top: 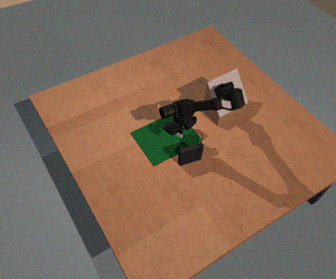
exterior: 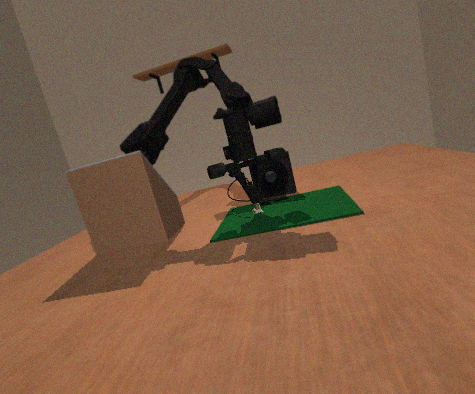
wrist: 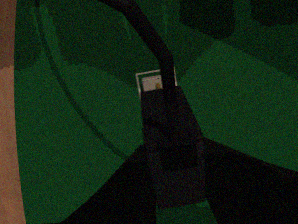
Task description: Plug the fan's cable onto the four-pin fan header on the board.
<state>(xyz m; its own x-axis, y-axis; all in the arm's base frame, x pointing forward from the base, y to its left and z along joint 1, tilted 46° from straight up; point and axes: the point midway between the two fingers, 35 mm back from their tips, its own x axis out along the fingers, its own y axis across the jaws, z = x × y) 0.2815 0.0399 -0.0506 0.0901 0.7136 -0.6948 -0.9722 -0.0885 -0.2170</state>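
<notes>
Right now the black plug is 1 cm to the left of my gripper tip and 1 cm above it. The rest, counted from my gripper tip: green board: 6 cm ahead, 3 cm to the right, 6 cm below; then dark square fan: 5 cm ahead, 15 cm to the left, 2 cm above.
</notes>
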